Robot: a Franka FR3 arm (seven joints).
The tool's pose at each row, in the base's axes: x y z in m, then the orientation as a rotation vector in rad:
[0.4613, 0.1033, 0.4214, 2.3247, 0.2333, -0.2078]
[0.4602, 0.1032, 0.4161, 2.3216, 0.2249, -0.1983]
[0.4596, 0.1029, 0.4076, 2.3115, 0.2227, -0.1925]
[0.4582, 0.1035, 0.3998, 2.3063, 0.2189, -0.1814]
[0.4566, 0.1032, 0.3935, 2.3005, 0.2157, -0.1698]
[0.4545, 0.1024, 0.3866, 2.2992, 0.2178, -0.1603]
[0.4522, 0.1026, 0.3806, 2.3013, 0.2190, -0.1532]
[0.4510, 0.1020, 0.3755, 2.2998, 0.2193, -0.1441]
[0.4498, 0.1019, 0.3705, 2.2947, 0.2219, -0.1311]
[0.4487, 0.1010, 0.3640, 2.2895, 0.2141, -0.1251]
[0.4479, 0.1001, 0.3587, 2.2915, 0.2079, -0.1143]
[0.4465, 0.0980, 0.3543, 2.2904, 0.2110, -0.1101]
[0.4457, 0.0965, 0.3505, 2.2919, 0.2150, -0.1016]
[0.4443, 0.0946, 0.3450, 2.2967, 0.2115, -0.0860]
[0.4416, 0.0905, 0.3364, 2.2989, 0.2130, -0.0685]
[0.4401, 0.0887, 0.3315, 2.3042, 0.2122, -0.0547]
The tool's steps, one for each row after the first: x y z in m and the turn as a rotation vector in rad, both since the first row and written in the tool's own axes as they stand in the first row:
[0.0001, -0.0039, 0.0038, -0.0043, 0.0037, 0.0090]
[0.0013, -0.0097, 0.0099, -0.0151, 0.0059, 0.0123]
[0.0018, -0.0158, 0.0149, -0.0216, 0.0119, 0.0185]
[0.0016, -0.0204, 0.0196, -0.0288, 0.0185, 0.0244]
[0.0010, -0.0251, 0.0251, -0.0313, 0.0258, 0.0258]
[0.0001, -0.0299, 0.0292, -0.0300, 0.0316, 0.0271]
[0.0000, -0.0333, 0.0332, -0.0326, 0.0380, 0.0297]
[-0.0001, -0.0370, 0.0368, -0.0391, 0.0476, 0.0319]
[0.0002, -0.0411, 0.0420, -0.0449, 0.0488, 0.0394]
[0.0005, -0.0444, 0.0464, -0.0441, 0.0549, 0.0473]
[-0.0001, -0.0463, 0.0510, -0.0456, 0.0588, 0.0463]
[-0.0002, -0.0481, 0.0548, -0.0450, 0.0664, 0.0461]
[-0.0006, -0.0509, 0.0600, -0.0419, 0.0771, 0.0535]
[-0.0017, -0.0547, 0.0691, -0.0414, 0.0905, 0.0578]
[-0.0023, -0.0572, 0.0739, -0.0374, 0.1008, 0.0627]

